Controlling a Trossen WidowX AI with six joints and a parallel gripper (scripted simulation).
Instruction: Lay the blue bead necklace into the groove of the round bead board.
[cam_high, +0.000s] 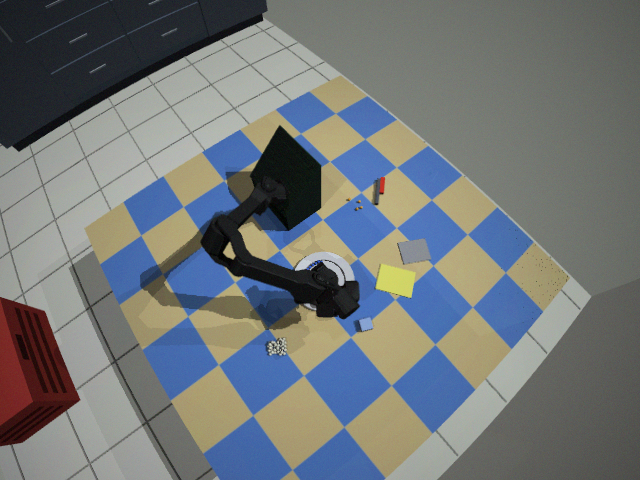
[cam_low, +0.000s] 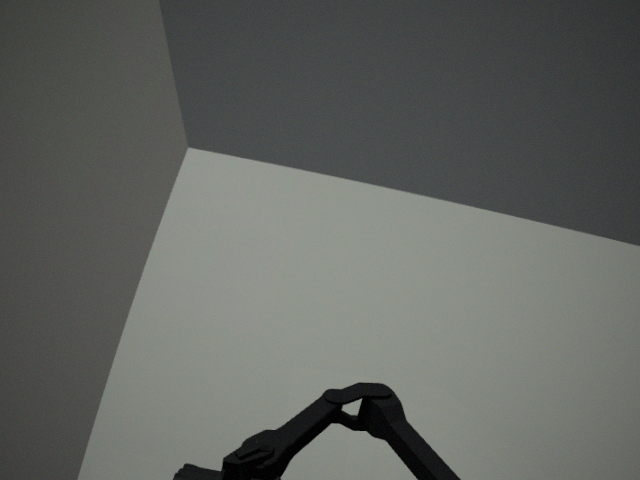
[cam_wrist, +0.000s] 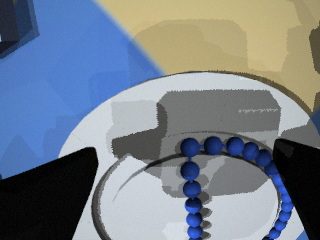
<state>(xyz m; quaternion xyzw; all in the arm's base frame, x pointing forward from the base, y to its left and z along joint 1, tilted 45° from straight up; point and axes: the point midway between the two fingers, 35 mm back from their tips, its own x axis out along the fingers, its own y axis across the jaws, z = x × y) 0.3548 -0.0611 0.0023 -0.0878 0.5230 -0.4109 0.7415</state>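
My gripper tip is now 60 mm past the round white bead board, 30 mm to the right of it and 10 mm above it. The rest, counted from my gripper tip: small blue cube (130 mm ahead, 60 mm to the left, 10 mm below); then grey square (20 mm ahead, 350 mm to the left, 20 mm below); then yellow pad (70 mm ahead, 230 mm to the left, 20 mm below).
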